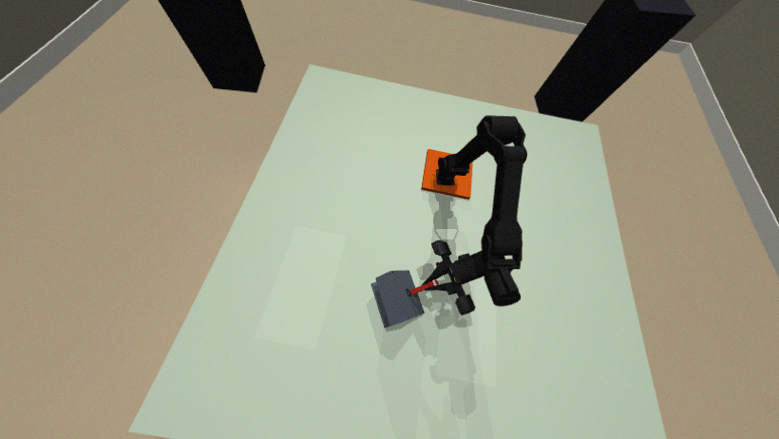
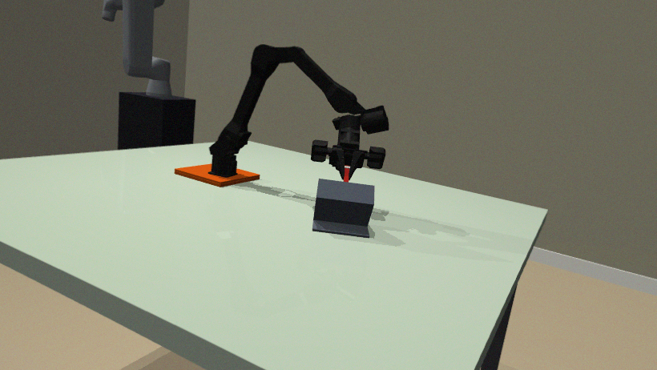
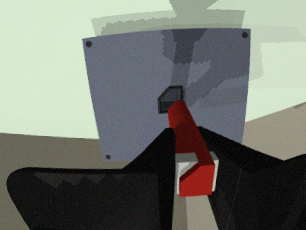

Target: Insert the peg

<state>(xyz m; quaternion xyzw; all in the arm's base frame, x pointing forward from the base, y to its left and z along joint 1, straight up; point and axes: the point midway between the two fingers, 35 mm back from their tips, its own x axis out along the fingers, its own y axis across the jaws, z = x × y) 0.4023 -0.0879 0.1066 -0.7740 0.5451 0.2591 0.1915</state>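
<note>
My gripper tip is 1 cm to the right of the red peg and 1 cm below it. Also, from my gripper tip: grey sloped panel 6 cm to the right, 5 cm below, 2 cm ahead.
</note>
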